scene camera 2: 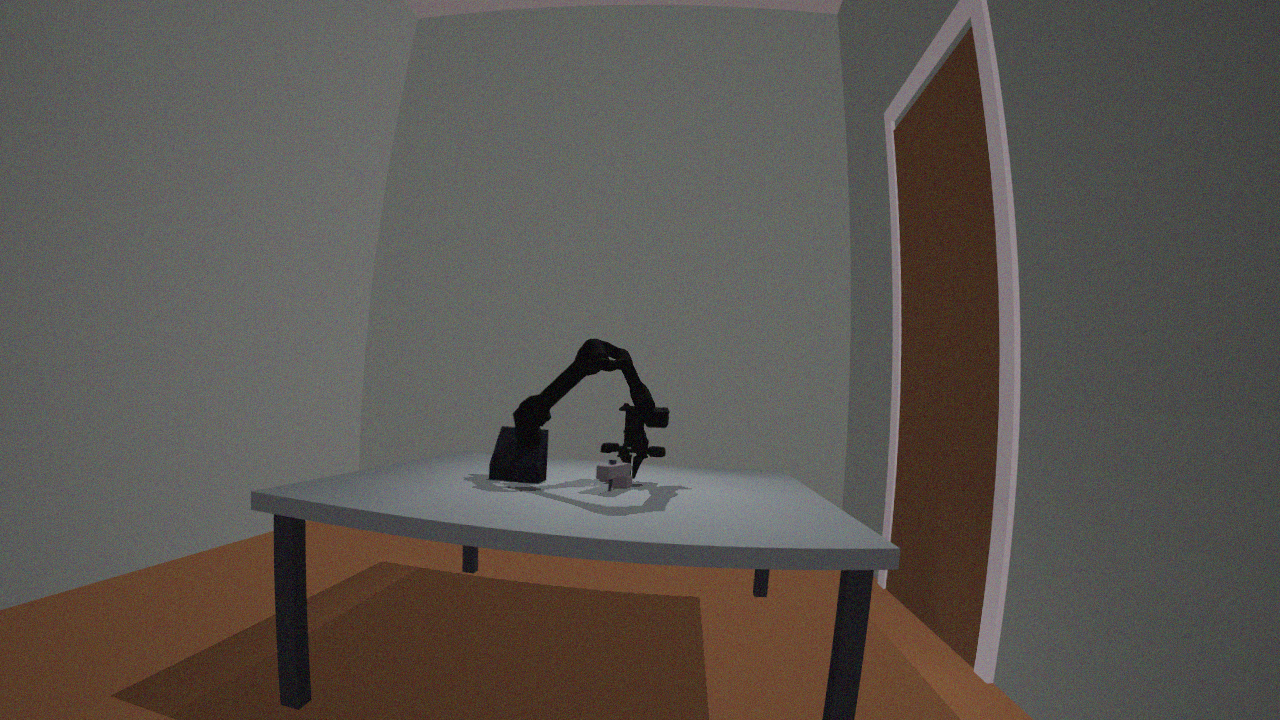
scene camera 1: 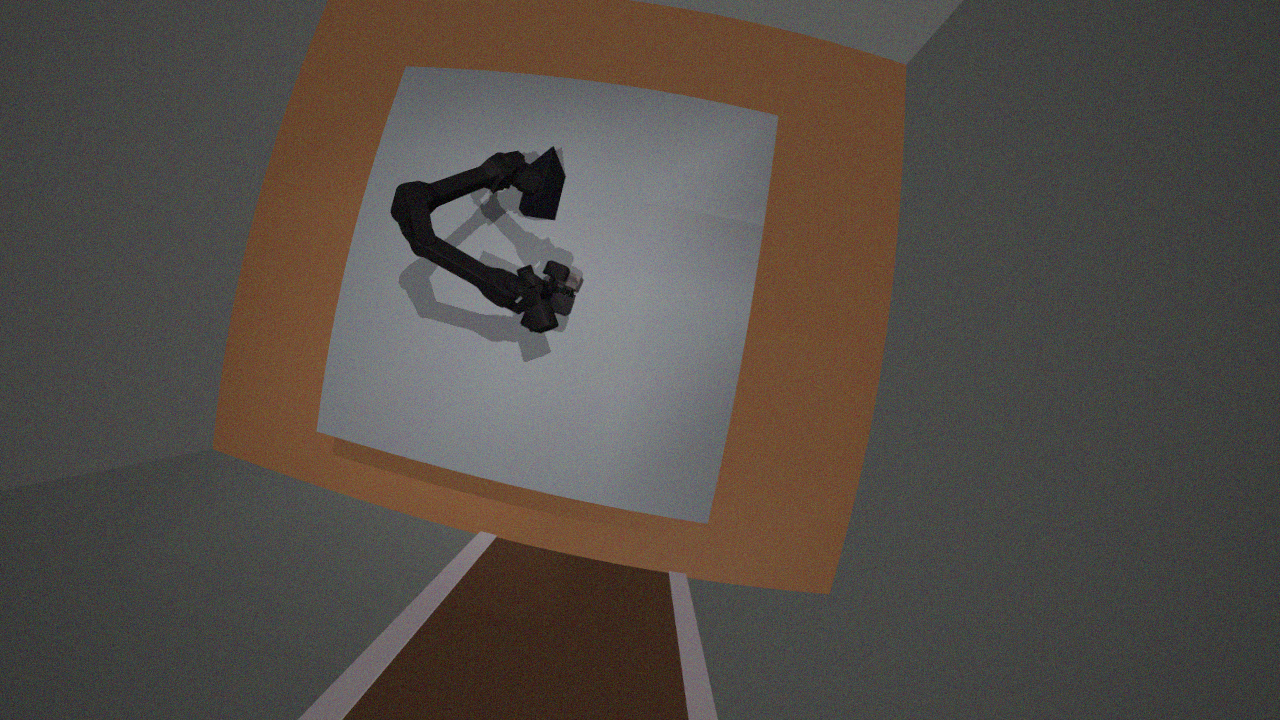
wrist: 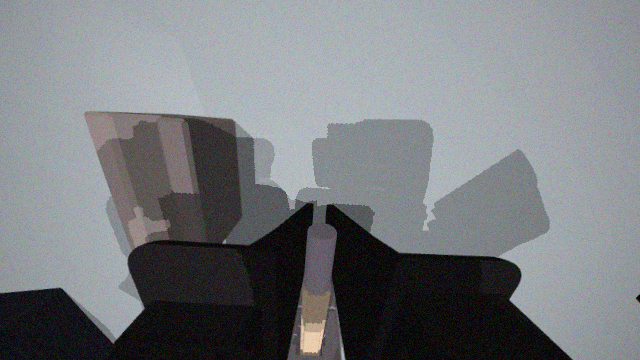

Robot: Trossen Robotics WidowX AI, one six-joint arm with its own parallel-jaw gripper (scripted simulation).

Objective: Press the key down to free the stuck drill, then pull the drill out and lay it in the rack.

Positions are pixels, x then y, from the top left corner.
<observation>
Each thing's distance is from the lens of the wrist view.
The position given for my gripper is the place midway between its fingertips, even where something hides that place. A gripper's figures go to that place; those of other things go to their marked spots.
my gripper (wrist: 319,210): 11 cm
drill (wrist: 321,238): 7 cm
rack (wrist: 175,177): 9 cm
</observation>
